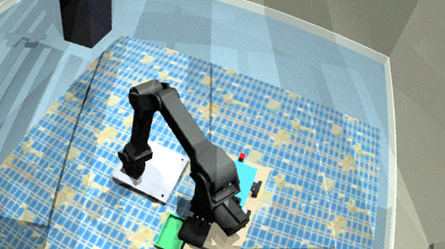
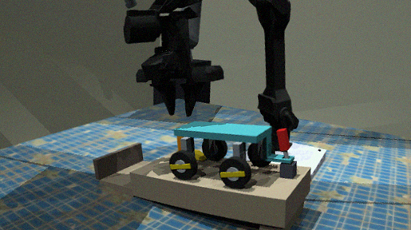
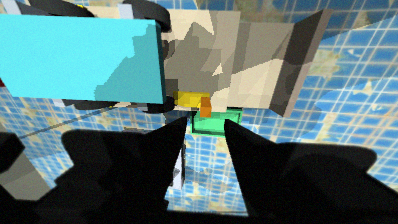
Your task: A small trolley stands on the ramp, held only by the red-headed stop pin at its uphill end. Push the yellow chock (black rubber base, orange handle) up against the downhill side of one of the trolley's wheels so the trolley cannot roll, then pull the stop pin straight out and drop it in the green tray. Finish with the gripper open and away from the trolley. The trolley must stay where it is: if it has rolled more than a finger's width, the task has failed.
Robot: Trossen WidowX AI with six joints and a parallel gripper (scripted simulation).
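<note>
Now: the red-headed stop pin 40 mm ahead of my gripper tip, 240 mm to the left of it and 20 mm below it. Also, from my gripper tip: tan ramp (50 mm ahead, 130 mm to the left, 100 mm below); then yellow chock (30 mm to the left, 70 mm below); then trolley (50 mm ahead, 130 mm to the left, 40 mm below).
</note>
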